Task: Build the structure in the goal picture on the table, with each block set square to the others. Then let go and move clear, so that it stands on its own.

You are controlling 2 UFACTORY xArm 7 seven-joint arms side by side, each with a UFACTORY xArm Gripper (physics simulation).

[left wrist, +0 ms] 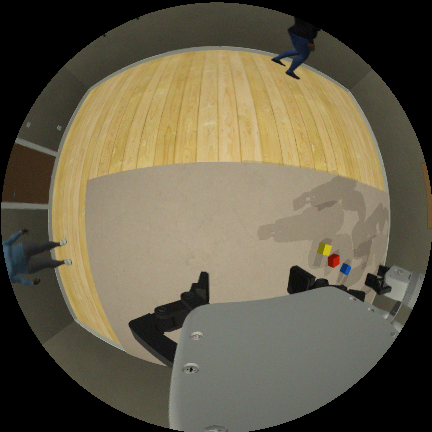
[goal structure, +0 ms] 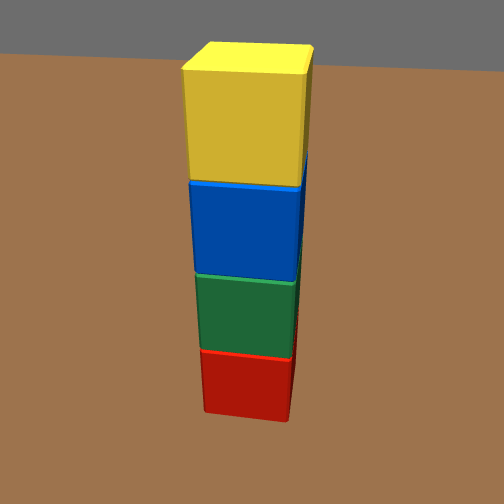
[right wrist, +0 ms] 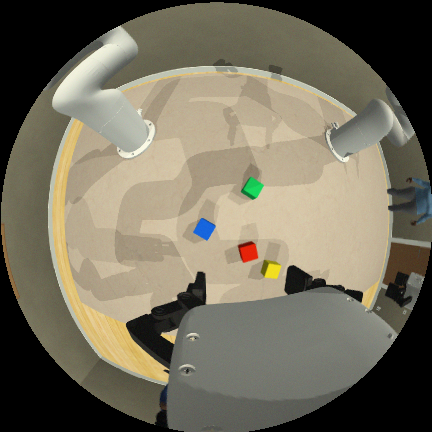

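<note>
A blue block (left wrist: 345, 269) (right wrist: 204, 229), a red block (left wrist: 333, 260) (right wrist: 248, 252) and a yellow block (left wrist: 324, 249) (right wrist: 271, 269) lie apart on the table, turned at different angles. A green block (right wrist: 252, 188) lies apart from them, farther up in the right wrist view; it does not show in the left wrist view. My left gripper (left wrist: 250, 283) is open and empty, high above the table and off to one side of the blocks. My right gripper (right wrist: 247, 282) is open and empty, above the table, with the red and yellow blocks showing near the space between its fingertips.
The table (left wrist: 150, 225) (right wrist: 320, 215) carries arm shadows around the blocks. Two white arm bases (right wrist: 135, 140) (right wrist: 345, 145) stand on it at the upper left and upper right of the right wrist view. Wooden flooring (left wrist: 210, 110) lies beyond the table edge. People stand past the table.
</note>
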